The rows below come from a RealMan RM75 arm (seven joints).
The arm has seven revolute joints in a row. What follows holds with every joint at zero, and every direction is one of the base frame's.
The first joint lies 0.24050 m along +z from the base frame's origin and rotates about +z.
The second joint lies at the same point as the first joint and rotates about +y.
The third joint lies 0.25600 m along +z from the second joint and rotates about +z.
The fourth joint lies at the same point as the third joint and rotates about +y.
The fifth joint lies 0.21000 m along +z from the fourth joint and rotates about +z.
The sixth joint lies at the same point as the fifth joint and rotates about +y.
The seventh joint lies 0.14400 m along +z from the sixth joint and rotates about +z.
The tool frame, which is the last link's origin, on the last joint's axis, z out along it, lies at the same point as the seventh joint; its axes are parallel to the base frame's.
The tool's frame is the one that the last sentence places.
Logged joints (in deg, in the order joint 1, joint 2, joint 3, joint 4, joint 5, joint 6, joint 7), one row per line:
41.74 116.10 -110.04 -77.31 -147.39 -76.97 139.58
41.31 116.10 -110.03 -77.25 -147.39 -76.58 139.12
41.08 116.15 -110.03 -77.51 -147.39 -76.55 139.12
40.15 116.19 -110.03 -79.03 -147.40 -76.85 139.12
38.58 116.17 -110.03 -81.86 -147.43 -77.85 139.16
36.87 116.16 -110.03 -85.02 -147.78 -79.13 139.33
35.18 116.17 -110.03 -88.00 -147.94 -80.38 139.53
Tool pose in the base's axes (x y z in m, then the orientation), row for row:
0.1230 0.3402 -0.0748 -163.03 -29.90 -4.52
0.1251 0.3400 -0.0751 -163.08 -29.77 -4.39
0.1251 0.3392 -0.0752 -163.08 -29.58 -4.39
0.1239 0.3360 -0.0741 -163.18 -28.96 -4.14
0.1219 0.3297 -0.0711 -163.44 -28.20 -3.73
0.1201 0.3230 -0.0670 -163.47 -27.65 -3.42
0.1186 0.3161 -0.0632 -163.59 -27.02 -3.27
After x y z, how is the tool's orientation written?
As angles about the fixed x, y, z axes (roll, pitch, yaw), in degrees.
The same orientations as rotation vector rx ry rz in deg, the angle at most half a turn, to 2 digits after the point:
-158.99 -0.06 -43.32
-159.05 -0.19 -43.12
-159.11 -0.15 -42.85
-159.33 -0.32 -41.94
-159.72 -0.64 -40.83
-159.85 -0.94 -39.99
-160.11 -0.98 -39.09

